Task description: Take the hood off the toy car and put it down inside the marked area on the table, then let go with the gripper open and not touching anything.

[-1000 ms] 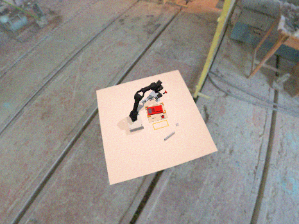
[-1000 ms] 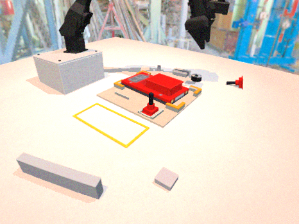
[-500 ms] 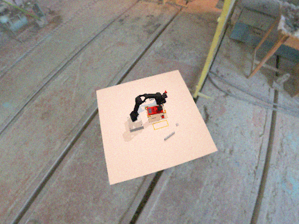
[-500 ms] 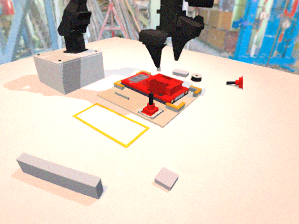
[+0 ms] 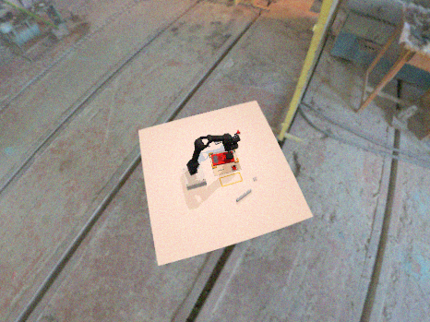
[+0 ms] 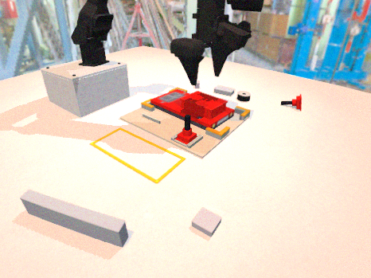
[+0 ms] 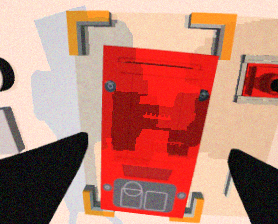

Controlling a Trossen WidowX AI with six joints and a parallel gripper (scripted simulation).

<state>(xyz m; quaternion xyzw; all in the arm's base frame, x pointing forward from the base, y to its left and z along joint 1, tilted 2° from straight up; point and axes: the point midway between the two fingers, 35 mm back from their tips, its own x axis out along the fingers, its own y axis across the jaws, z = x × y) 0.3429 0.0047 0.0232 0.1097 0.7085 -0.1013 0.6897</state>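
Now: gripper tip 6 cm above the red hood.
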